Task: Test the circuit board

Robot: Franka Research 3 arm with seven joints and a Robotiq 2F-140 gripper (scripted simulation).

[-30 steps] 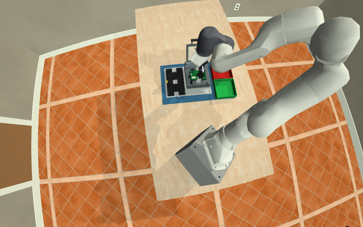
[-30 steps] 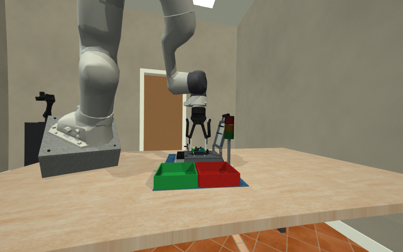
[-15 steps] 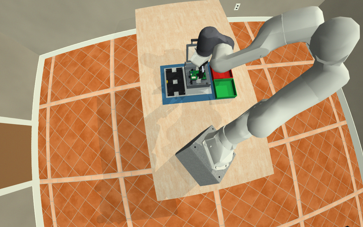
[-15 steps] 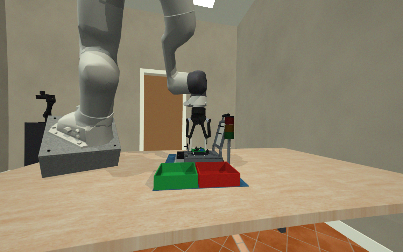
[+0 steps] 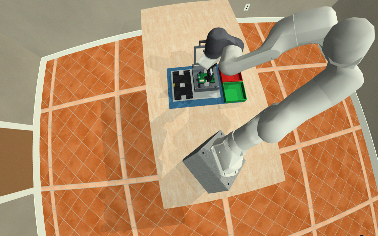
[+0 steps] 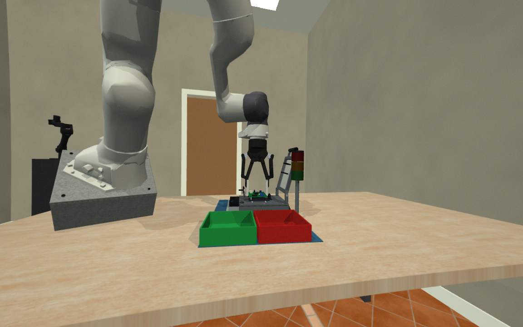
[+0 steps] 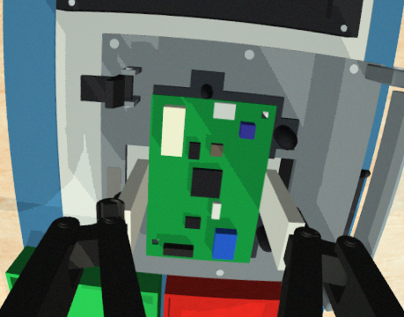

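Right now the green circuit board is 2 cm below my hand. The rest, counted from my hand: latch hook: 6 cm to the left, 6 cm behind, 2 cm below; then tester plate: 3 cm below, 1 cm ahead; then tester lid: 13 cm ahead, 8 cm above, 1 cm to the right.
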